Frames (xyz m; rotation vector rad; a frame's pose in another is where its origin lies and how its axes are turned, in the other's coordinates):
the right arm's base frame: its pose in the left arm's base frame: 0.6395 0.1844 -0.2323 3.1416 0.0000 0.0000
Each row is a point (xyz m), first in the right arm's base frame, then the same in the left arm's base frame.
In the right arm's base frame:
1: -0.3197 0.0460 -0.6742
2: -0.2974 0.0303 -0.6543
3: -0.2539 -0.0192 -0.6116
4: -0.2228 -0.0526 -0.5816
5: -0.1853 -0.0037 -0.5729
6: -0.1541 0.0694 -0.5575
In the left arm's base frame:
1: 0.3198 0.1384 0.4419
2: 0.3421 0.1541 0.4220
3: 0.3856 0.2036 0.3793
4: 0.4167 0.2370 0.3493
5: 0.4542 0.1881 0.3406
6: 0.4854 0.1150 0.3252

